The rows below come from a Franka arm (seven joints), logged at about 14 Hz.
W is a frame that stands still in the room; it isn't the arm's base.
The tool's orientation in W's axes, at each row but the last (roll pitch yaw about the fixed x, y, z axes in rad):
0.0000, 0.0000, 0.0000
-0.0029, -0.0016, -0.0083
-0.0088, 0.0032, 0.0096
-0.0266, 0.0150, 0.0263
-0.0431, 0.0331, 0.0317
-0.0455, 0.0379, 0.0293
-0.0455, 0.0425, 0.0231
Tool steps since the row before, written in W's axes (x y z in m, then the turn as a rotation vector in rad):
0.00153, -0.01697, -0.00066, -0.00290, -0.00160, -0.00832
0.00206, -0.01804, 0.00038, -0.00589, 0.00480, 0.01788
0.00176, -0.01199, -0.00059, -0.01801, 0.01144, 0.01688
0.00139, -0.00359, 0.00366, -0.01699, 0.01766, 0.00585
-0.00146, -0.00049, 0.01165, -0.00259, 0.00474, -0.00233
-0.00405, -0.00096, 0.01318, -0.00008, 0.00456, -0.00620
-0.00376, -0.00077, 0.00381, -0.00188, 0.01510, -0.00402
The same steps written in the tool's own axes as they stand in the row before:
0.00153, -0.01697, -0.00066, -0.00290, -0.00160, -0.00832
0.00221, -0.01802, 0.00032, -0.00590, 0.00470, 0.01790
0.00165, -0.01200, -0.00069, -0.01795, 0.01146, 0.01692
0.00124, -0.00372, 0.00358, -0.01661, 0.01795, 0.00608
-0.00186, -0.00094, 0.01156, -0.00236, 0.00492, -0.00220
-0.00457, -0.00143, 0.01296, 0.00029, 0.00484, -0.00598
-0.00394, -0.00085, 0.00361, -0.00136, 0.01531, -0.00339

